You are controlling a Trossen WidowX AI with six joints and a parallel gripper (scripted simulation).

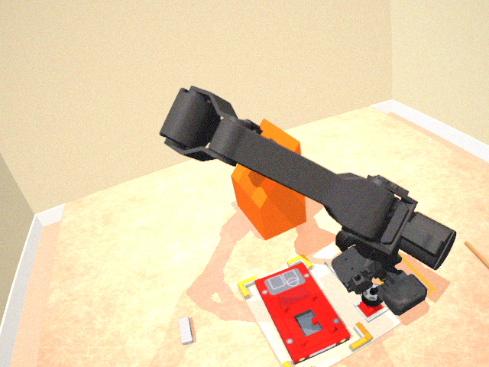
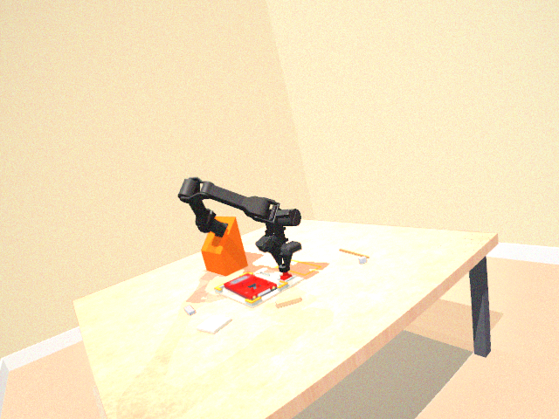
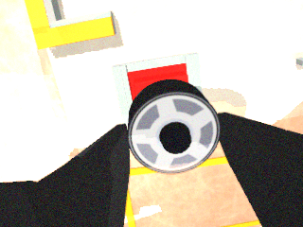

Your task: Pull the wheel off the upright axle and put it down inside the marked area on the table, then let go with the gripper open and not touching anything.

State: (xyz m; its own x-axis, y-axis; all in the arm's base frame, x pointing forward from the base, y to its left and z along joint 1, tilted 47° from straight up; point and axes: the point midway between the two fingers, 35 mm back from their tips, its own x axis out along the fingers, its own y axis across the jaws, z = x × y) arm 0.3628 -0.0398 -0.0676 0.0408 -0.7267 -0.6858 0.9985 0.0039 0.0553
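The black axle is 1 cm below my gripper tip. The rest, counted from my gripper tip: wooden stick: 8 cm ahead, 28 cm to the left, 4 cm below; then white slab: 4 cm ahead, 33 cm to the right, 4 cm below; then wheel: right at my gripper tip.
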